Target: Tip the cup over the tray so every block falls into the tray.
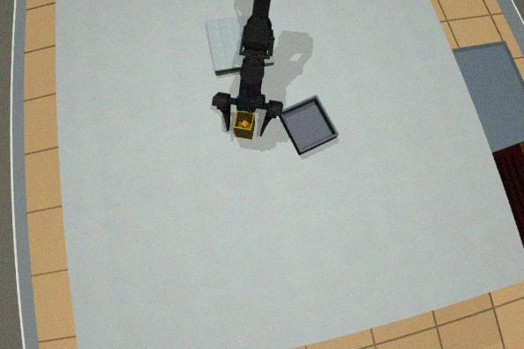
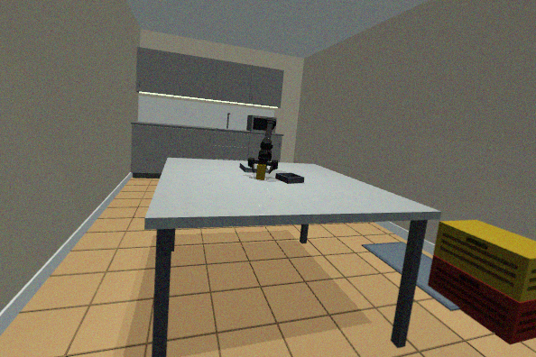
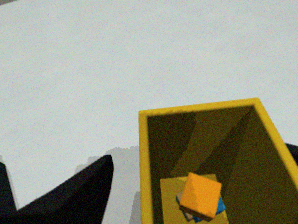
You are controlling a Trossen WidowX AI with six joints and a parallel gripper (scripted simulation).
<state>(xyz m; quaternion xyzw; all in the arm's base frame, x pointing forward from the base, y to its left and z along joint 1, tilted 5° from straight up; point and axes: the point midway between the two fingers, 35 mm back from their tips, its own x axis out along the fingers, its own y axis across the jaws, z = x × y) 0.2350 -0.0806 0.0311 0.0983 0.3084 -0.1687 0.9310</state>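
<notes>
Now: the orange block 2 cm behind my gripper tip and 1 cm to the left of it. The rest, counted from my gripper tip: blue block: 3 cm behind, 1 cm below; square yellow cup: 2 cm behind, 1 cm to the left, 2 cm below.
</notes>
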